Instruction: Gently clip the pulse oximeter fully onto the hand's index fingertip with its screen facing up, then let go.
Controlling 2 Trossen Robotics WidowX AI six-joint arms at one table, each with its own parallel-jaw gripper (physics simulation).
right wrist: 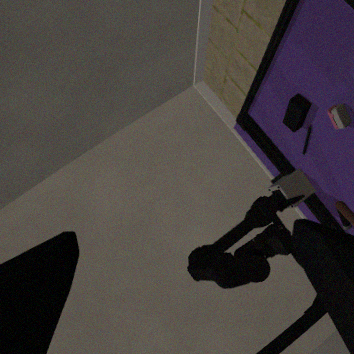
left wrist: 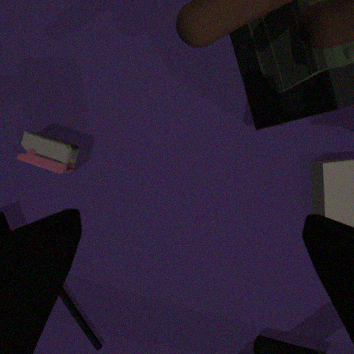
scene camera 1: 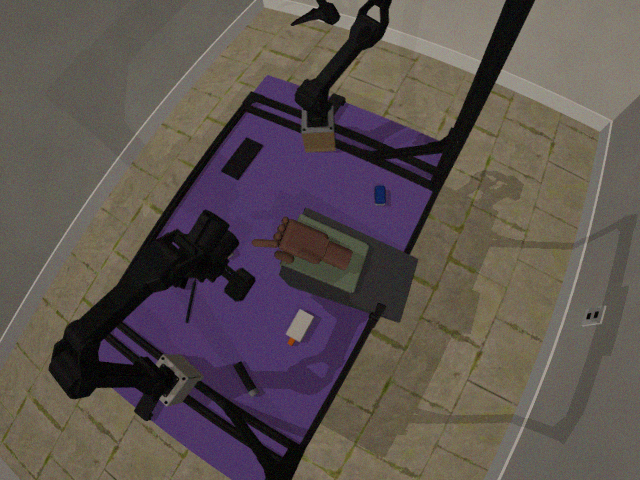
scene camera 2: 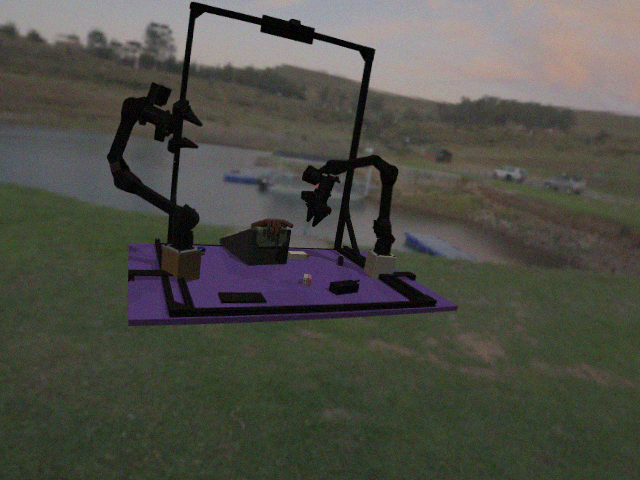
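Pixels of known places: left gripper, fingertip midpoint: (right wrist: 314, 210) (left wrist: 194, 223) (scene camera 1: 233, 266) (scene camera 2: 310, 224); right gripper, fingertip midpoint: (right wrist: 186, 236) (scene camera 1: 279, 9) (scene camera 2: 200, 136); left arm's base, origin of the base link: (right wrist: 280, 197) (scene camera 1: 164, 380) (scene camera 2: 382, 253); right arm's base, origin of the base link: (scene camera 1: 317, 118) (scene camera 2: 182, 247).
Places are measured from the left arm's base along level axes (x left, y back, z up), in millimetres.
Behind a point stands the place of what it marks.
The pulse oximeter (scene camera 2: 307, 279) @[x 165, y -387, z -79 mm] (left wrist: 49, 149) @[x 131, y -383, z -74 mm] (right wrist: 339, 116) @[x 139, y -396, z -76 mm], a small clip with a grey-white half and a pink half, lies on the purple table; in the left wrist view it seems to rest on its side. In scene camera 1 the left arm mostly hides it. The brown hand (scene camera 1: 305, 240) @[x -100, y -512, z 84 mm] (scene camera 2: 272, 223) @[x -26, y -510, z 87 mm] rests on a green pad, its index finger (scene camera 1: 264, 242) (left wrist: 215, 21) sticking out past the pad, bare. My left gripper (scene camera 2: 317, 220) @[x -3, y -356, z 103 mm] (left wrist: 194, 223) @[x -3, y -356, z 103 mm] is open and empty above the table, with the oximeter beyond its left finger. My right gripper (scene camera 2: 198, 135) @[x 174, y -838, z 403 mm] (right wrist: 186, 236) @[x 174, y -838, z 403 mm] is open and empty, raised high.
A dark sloped block (scene camera 1: 392, 279) @[x -320, y -587, z -58 mm] bears the green pad (scene camera 1: 310, 279) @[x -154, y -449, z 25 mm]. A white box (scene camera 1: 300, 325) @[x -188, y -340, z -77 mm] (left wrist: 340, 192) @[x -184, y -343, z -77 mm], a black cylinder (scene camera 1: 245, 377) @[x -153, y -132, z -81 mm], a thin black rod (scene camera 1: 190, 302) @[x 123, y -189, z -98 mm] (left wrist: 80, 317) @[x 113, y -178, z -99 mm], a black block (scene camera 2: 344, 287) @[x 243, y -262, z -77 mm], a flat black slab (scene camera 1: 241, 158) @[x 311, y -653, z -97 mm] and a blue object (scene camera 1: 380, 194) @[x -150, y -788, z -73 mm] lie around.
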